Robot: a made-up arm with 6 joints. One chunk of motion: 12 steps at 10 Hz.
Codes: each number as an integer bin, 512 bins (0 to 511) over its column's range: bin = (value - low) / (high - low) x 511, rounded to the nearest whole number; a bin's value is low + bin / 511 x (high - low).
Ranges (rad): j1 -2.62..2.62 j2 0..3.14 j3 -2.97..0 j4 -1.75..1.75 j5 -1.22..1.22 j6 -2.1..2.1
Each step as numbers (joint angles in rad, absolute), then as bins.
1 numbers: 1.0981 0.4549 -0.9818 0.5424 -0.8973 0.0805
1 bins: 363 74 342 335 68 265
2 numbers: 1.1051 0.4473 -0.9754 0.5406 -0.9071 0.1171
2 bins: 363 73 343 334 66 270
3 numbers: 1.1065 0.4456 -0.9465 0.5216 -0.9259 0.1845
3 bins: 363 73 348 332 62 278
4 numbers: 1.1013 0.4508 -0.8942 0.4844 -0.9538 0.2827
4 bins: 363 73 357 326 56 290
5 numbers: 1.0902 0.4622 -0.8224 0.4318 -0.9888 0.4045
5 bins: 362 75 370 319 48 305
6 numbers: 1.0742 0.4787 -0.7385 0.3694 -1.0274 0.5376
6 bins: 360 78 384 309 40 321
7 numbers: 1.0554 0.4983 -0.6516 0.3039 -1.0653 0.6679
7 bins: 358 81 399 300 32 337
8 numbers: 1.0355 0.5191 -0.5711 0.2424 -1.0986 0.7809
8 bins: 356 84 413 291 25 351
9 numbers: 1.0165 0.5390 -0.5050 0.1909 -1.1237 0.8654
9 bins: 355 88 424 283 20 361
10 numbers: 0.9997 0.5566 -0.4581 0.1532 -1.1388 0.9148
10 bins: 353 91 432 278 17 367
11 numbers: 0.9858 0.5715 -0.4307 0.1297 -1.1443 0.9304
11 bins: 352 93 437 274 16 369
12 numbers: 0.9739 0.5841 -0.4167 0.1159 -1.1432 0.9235
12 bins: 350 95 439 272 16 368
